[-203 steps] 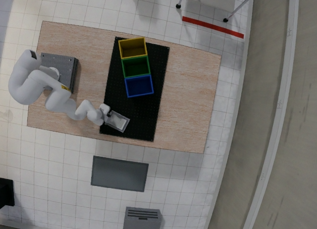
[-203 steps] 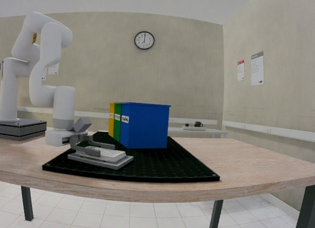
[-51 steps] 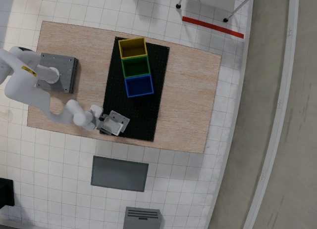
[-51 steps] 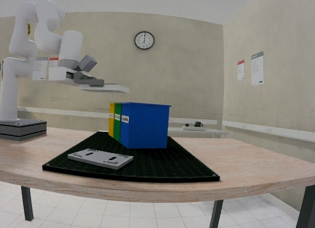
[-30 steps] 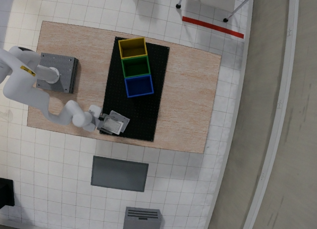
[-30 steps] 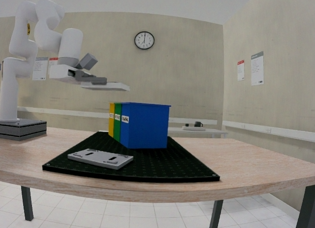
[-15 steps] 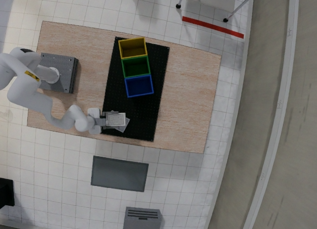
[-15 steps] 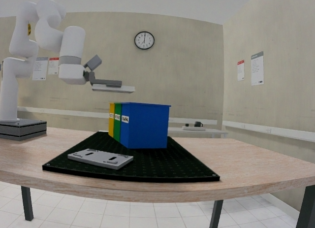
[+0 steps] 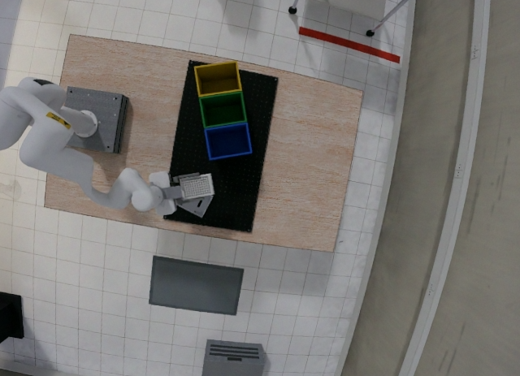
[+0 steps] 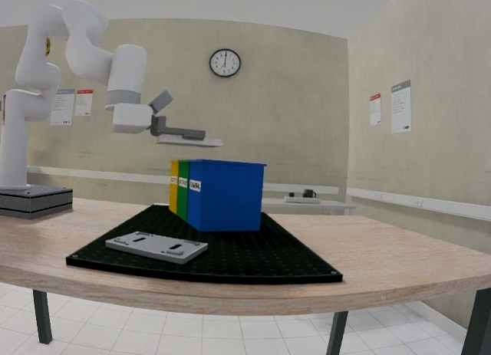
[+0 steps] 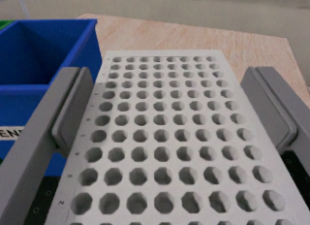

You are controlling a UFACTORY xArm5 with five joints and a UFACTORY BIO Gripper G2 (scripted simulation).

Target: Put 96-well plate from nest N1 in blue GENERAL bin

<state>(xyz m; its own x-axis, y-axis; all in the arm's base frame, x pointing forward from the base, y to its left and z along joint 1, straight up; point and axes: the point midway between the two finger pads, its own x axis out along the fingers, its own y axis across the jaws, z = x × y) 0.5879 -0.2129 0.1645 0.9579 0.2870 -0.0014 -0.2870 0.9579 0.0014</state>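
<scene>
Right now my hand is 200 mm to the right of the blue general bin, 130 mm above it and 100 mm short of it. Round my hand: grey plate nest N1: 220 mm below, 90 mm to the right, 50 mm behind; green bin: 330 mm to the left, 130 mm below, 70 mm ahead; white 96-well plate: 10 mm below.
</scene>
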